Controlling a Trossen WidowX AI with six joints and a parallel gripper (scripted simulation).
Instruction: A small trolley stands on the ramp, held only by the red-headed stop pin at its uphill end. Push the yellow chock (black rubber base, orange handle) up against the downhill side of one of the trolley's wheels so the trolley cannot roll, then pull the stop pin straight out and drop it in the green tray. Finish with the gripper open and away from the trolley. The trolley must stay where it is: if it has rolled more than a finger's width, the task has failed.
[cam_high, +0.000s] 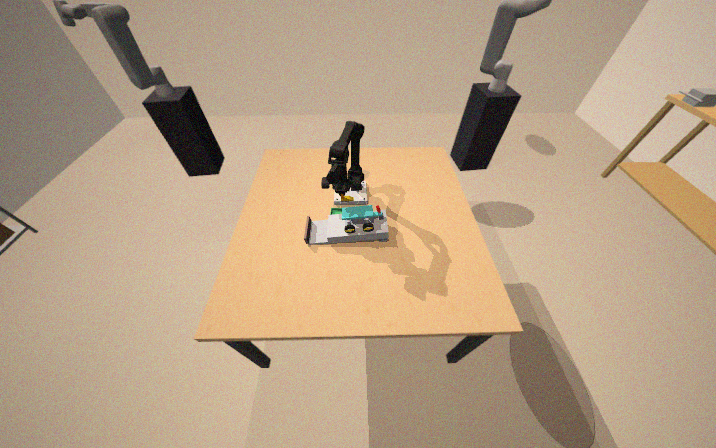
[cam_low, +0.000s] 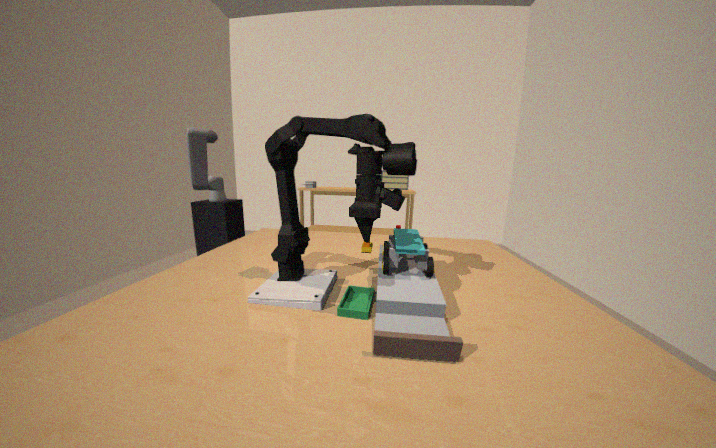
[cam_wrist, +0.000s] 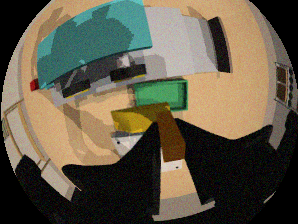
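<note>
Right now the red-headed stop pin is 10 cm ahead of my gripper tip, 17 cm to the left of it and 3 cm below it. Also, from my gripper tip: grey ramp 11 cm ahead, 6 cm to the left, 12 cm below; teal trolley 11 cm ahead, 7 cm to the left, 5 cm below; yellow chock 2 cm to the left, 1 cm below.
</note>
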